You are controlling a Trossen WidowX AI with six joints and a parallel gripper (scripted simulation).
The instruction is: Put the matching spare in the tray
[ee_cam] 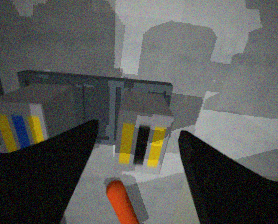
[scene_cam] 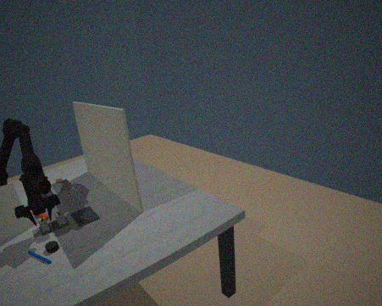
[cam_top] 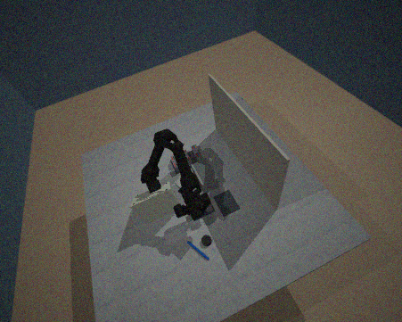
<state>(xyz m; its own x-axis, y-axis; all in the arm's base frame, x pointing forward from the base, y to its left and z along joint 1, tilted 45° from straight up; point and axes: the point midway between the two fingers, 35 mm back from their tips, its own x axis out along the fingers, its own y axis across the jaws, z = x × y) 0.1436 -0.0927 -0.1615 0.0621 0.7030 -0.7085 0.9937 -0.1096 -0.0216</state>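
Right now the tray is 180 mm ahead of my gripper tip, 30 mm below it and 20 mm to the right of it. Round my gripper tip: tall grey panel (400 mm ahead, 190 mm above, 160 mm to the left); then blue pen (170 mm to the right, 70 mm behind, 30 mm below).
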